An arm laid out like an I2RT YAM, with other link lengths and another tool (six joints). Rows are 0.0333 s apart.
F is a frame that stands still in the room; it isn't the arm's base.
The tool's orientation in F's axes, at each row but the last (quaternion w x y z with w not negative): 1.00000 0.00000 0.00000 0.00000; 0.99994 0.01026 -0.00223 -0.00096; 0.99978 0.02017 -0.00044 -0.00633; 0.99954 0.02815 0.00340 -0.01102; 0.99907 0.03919 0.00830 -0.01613; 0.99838 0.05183 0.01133 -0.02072; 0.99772 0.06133 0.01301 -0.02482; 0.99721 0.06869 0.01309 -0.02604; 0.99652 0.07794 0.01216 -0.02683; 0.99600 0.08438 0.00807 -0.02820; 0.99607 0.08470 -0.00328 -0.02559; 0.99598 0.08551 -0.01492 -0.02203
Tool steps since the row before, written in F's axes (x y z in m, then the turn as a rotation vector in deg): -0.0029 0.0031 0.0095 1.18 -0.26 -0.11; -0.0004 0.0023 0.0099 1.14 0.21 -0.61; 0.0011 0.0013 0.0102 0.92 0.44 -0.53; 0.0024 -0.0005 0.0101 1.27 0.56 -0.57; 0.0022 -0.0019 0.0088 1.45 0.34 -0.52; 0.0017 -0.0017 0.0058 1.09 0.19 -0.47; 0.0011 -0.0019 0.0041 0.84 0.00 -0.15; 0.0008 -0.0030 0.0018 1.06 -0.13 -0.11; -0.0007 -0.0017 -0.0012 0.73 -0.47 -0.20; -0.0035 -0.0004 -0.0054 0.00 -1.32 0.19; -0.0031 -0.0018 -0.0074 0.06 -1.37 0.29; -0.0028 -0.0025 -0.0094 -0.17 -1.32 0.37
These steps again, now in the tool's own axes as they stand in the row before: -0.0029 0.0031 0.0095 1.18 -0.26 -0.11; -0.0004 0.0025 0.0099 1.14 0.20 -0.62; 0.0011 0.0017 0.0101 0.91 0.43 -0.55; 0.0023 0.0001 0.0101 1.26 0.56 -0.59; 0.0021 -0.0011 0.0090 1.45 0.35 -0.52; 0.0016 -0.0010 0.0060 1.09 0.19 -0.46; 0.0011 -0.0013 0.0043 0.84 0.02 -0.13; 0.0009 -0.0027 0.0022 1.07 -0.09 -0.07; -0.0006 -0.0019 -0.0009 0.76 -0.45 -0.11; -0.0034 -0.0015 -0.0053 0.07 -1.27 0.41; -0.0030 -0.0032 -0.0070 0.13 -1.30 0.52; -0.0029 -0.0042 -0.0087 -0.10 -1.24 0.59
